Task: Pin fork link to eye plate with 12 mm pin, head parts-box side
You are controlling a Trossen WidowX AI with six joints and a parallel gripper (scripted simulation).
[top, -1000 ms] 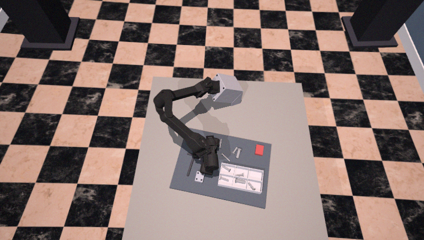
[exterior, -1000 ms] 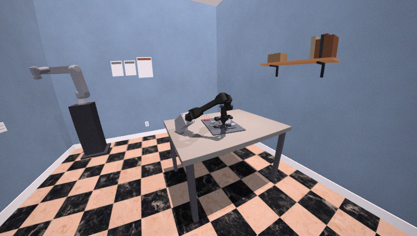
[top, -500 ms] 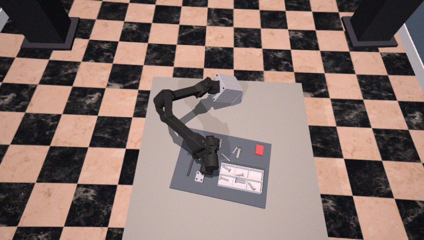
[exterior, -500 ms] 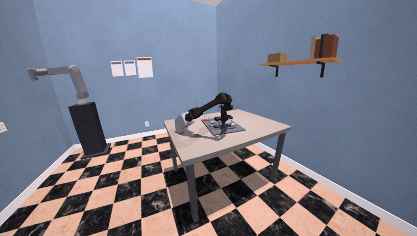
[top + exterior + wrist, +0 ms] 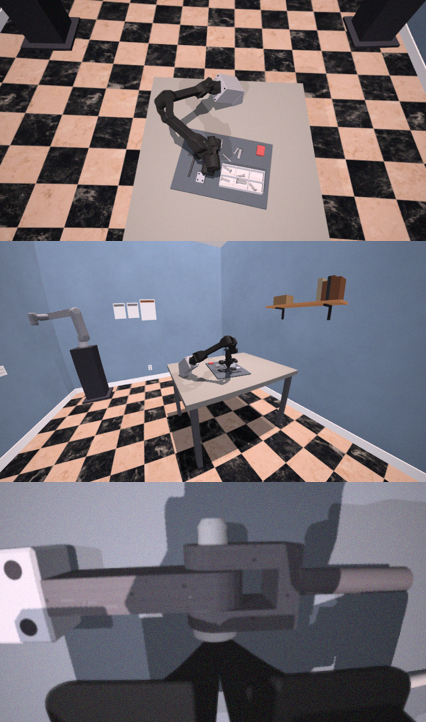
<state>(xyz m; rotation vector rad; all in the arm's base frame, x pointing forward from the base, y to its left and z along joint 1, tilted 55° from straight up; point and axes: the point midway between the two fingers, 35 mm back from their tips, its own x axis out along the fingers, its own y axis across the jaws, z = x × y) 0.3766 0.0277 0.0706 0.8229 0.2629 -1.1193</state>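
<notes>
The eye plate is 10 mm ahead of my hand, 40 mm to the right of it and 30 mm below it. Round my hand: dark fork link (30 mm behind, 30 mm to the right, 30 mm below); then pin (20 mm behind, 80 mm to the left, 30 mm below); then dark mat (20 mm ahead, 70 mm to the left, 40 mm below).
</notes>
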